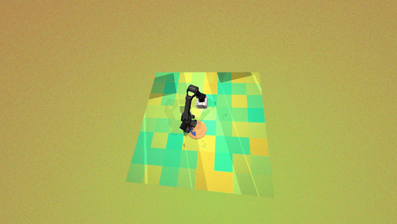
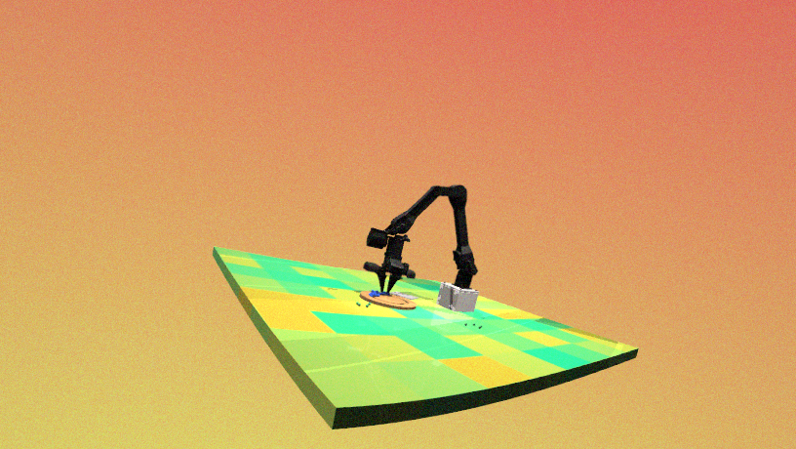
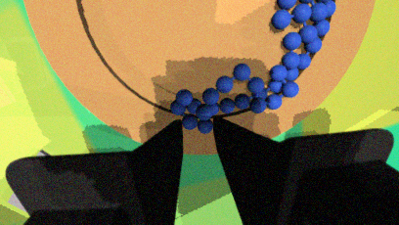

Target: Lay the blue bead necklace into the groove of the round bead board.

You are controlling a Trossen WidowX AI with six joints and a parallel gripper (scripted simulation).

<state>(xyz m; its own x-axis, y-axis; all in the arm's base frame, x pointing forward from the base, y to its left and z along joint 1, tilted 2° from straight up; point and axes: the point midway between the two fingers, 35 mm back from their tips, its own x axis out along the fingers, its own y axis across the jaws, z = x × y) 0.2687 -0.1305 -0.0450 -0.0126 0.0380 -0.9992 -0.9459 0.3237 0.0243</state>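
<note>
Right now the round bead board is 7 cm to the left of my gripper tip, 4 cm ahead of it and 1 cm below it. The rest, counted from my gripper tip: flat grey piece: 14 cm behind, 4 cm to the right, 1 cm below.
</note>
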